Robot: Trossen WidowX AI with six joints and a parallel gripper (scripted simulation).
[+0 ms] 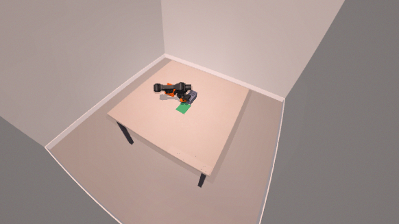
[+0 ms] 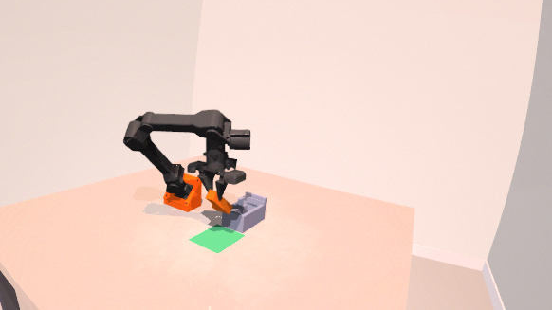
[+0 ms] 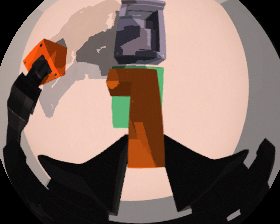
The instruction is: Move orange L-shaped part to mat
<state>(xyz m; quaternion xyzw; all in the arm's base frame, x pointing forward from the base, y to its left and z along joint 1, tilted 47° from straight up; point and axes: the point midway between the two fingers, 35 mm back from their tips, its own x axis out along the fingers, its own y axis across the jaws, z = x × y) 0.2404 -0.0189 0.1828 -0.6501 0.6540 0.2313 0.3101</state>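
Right now the green mat is 2 cm to the left of my gripper tip and 16 cm below it. Also, from my gripper tip: orange L-shaped part 1 cm behind, 3 cm to the left, 3 cm below.
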